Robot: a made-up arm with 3 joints.
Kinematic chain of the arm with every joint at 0, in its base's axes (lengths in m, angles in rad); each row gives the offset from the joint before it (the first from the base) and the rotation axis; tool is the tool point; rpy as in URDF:
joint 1: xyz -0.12 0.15 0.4 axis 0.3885 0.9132 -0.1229
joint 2: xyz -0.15 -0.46 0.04 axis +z
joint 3: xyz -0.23 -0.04 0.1 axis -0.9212 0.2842 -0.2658
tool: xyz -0.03 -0.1 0 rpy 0.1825 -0.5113 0.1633
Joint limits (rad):
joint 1: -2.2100..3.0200
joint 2: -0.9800..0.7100
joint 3: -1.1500..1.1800
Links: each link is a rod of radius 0.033 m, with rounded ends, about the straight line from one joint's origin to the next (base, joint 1, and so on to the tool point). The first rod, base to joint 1, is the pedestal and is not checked.
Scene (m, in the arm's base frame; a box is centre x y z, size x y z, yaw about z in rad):
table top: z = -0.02
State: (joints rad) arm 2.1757 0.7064 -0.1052
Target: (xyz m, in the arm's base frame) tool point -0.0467 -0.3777 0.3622
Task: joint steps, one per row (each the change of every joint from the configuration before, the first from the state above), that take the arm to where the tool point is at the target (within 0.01 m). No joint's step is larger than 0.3 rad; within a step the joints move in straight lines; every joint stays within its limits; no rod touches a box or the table.
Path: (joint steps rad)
1: 0.1151 -0.2755 0.1665
2: 0.1151 -0.2755 0.1665
3: 0.1151 -0.2755 0.1665
4: 0.1151 -0.2755 0.1664
5: 0.1152 -0.2755 0.1665
6: 0.1151 -0.2755 0.1665

